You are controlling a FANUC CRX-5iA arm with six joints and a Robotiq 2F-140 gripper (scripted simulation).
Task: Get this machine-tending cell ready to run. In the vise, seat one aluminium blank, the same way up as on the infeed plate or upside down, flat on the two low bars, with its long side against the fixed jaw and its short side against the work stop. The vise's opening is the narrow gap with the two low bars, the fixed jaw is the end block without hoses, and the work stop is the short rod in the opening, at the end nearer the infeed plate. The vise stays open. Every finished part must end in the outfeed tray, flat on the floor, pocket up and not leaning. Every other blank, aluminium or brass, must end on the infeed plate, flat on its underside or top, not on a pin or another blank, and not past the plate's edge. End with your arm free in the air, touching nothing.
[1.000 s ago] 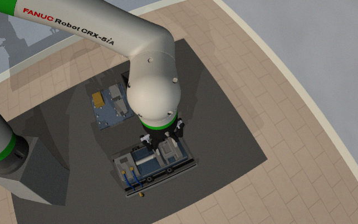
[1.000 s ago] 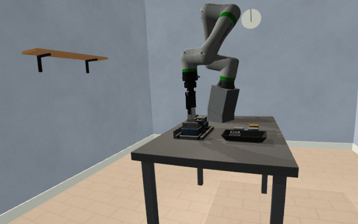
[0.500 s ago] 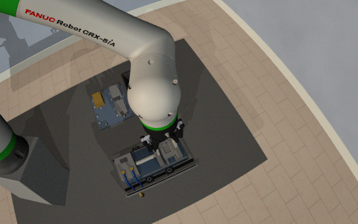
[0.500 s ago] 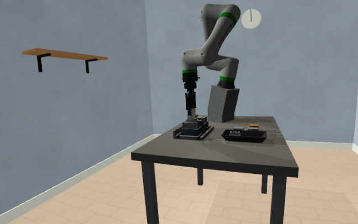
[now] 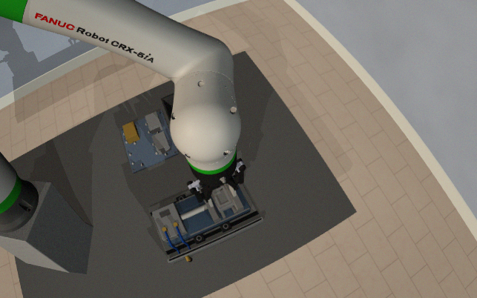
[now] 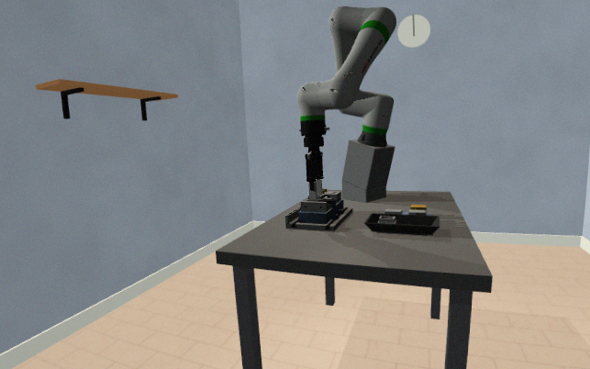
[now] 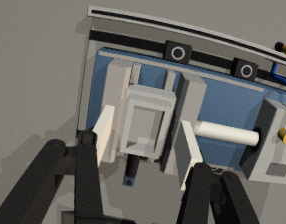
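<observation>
The white rod lies 90 mm behind my hand, 20 mm to the left of it and 60 mm below it. The rest, counted from my hand: brass blank: 130 mm behind, 400 mm to the left, 110 mm below; vise: 70 mm behind, 10 mm to the left, 100 mm below.
</observation>
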